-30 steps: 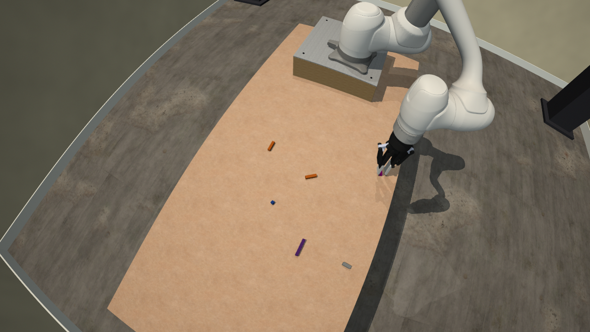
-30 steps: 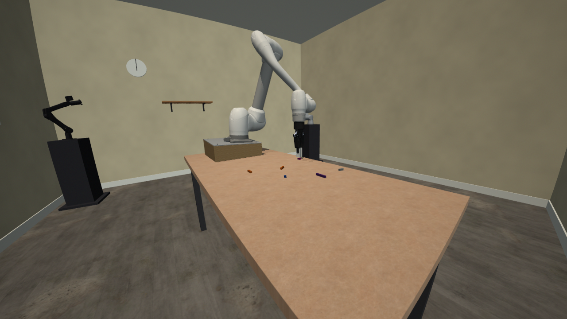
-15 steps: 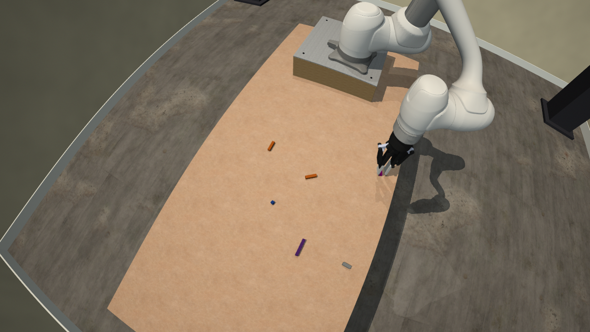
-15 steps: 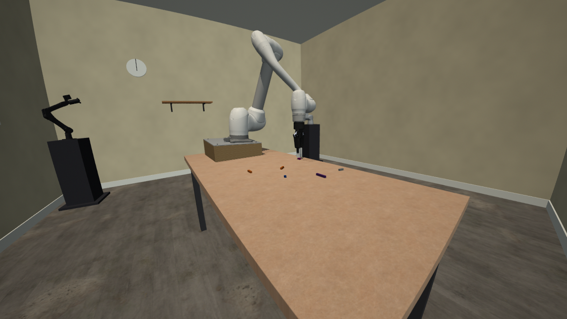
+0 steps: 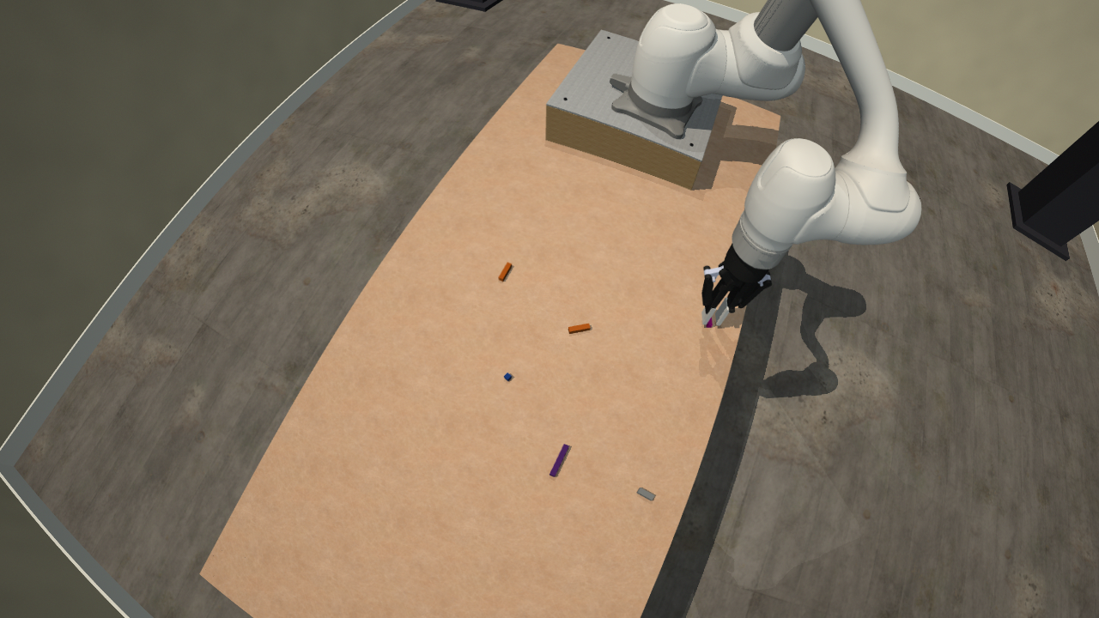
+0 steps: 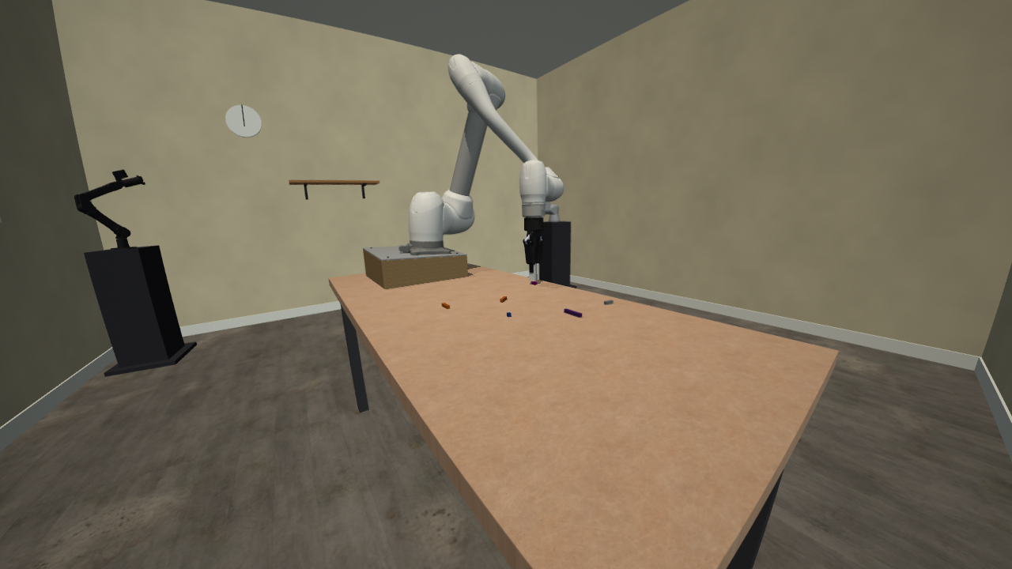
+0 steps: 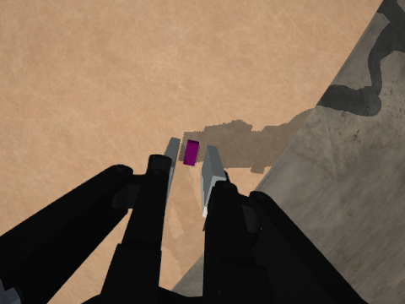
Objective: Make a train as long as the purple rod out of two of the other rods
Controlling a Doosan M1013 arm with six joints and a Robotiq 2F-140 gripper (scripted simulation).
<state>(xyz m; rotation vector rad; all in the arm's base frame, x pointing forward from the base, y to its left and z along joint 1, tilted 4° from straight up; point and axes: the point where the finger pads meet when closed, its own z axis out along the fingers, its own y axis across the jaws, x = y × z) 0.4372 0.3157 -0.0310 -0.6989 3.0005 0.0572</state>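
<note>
My gripper is now 50 mm above the magenta rod. From my hand the other things lie so: purple rod (380 mm ahead, 130 mm to the right, 50 mm below); then grey rod (360 mm ahead, 30 mm to the left, 50 mm below); then orange rod (140 mm ahead, 220 mm to the right, 50 mm below).
</note>
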